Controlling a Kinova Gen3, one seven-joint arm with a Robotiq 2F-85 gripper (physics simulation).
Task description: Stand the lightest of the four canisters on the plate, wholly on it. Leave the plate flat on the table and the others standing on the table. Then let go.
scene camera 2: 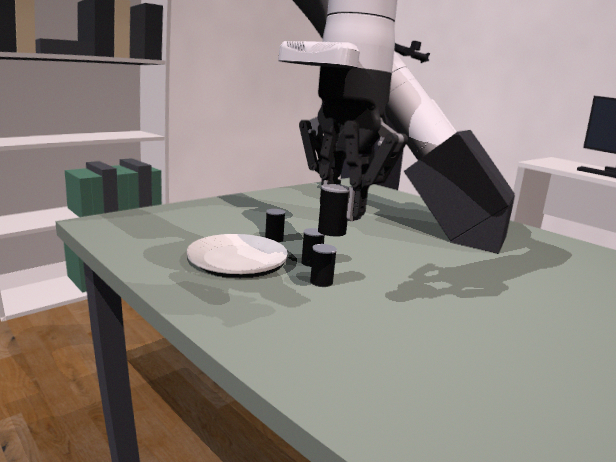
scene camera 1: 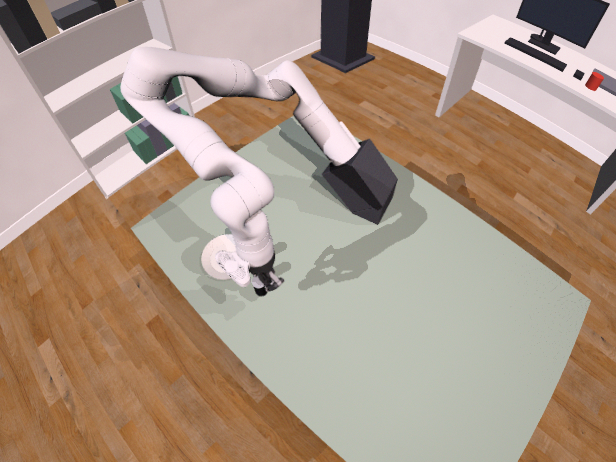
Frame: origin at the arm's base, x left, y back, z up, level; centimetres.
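Seen in the pictures: gripper, fingertip midpoint: [scene camera 2: 340,215] [scene camera 1: 264,284]; arm's base, link origin: [scene camera 2: 438,149] [scene camera 1: 345,156].
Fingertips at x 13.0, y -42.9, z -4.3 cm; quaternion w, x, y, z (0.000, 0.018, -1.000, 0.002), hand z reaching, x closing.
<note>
Pixels of each thing's top centre, then the offset from my fingertips to it. Level surfaces: height alone.
- black canister with a grey top, top centre: [scene camera 2: 336,187] [scene camera 1: 258,281] dx +0.1, dy -1.3, dz +3.4 cm
- round white plate, top centre: [scene camera 2: 237,250] [scene camera 1: 225,255] dx -19.5, dy -0.1, dz -10.5 cm
- green table top, surface height: dz -12.1 cm
A black canister with a grey top [scene camera 2: 333,211] is held upright above the table. My gripper [scene camera 2: 343,201] [scene camera 1: 269,284] is shut on it; in scene camera 2 the canister partly hides the fingertips. Three similar black canisters stand upright on the table: one [scene camera 2: 275,226] behind the plate, one [scene camera 2: 311,248] to the plate's right, and one [scene camera 2: 323,266] nearer the camera. The round white plate [scene camera 2: 220,260] [scene camera 1: 210,257] lies flat, with no canister on it. The canisters' weights cannot be told from sight.
The green table top [scene camera 2: 400,360] [scene camera 1: 400,340] carries a dark angular block [scene camera 2: 465,195] [scene camera 1: 362,182] at the foot of the arm. A white shelf unit [scene camera 2: 82,59] [scene camera 1: 62,135] stands behind the table, and a white desk [scene camera 1: 492,37] stands farther off.
</note>
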